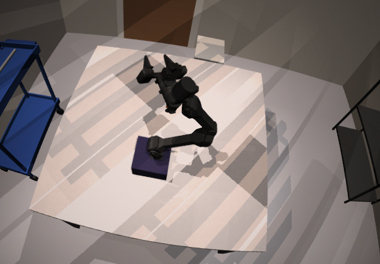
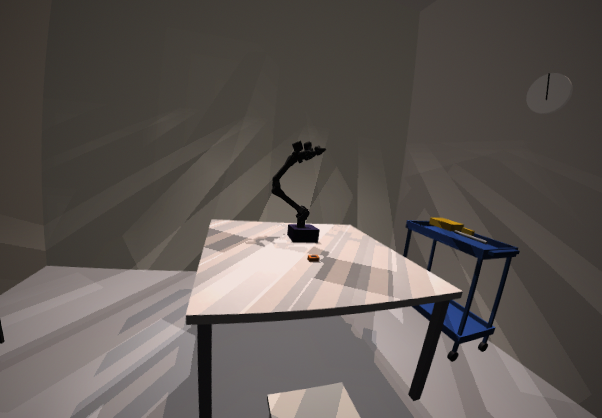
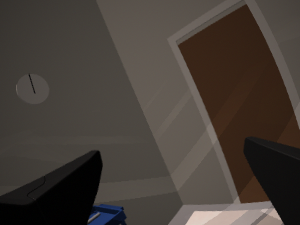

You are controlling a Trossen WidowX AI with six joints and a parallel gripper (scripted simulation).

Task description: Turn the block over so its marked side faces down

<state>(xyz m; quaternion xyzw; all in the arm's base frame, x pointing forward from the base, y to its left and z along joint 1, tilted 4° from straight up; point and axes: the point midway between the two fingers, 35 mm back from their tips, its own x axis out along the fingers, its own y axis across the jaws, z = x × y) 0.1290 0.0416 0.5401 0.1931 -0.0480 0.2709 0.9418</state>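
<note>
Now: the orange block 63 cm below my gripper tip, 26 cm ahead of it and 9 cm to the right of it.
</note>
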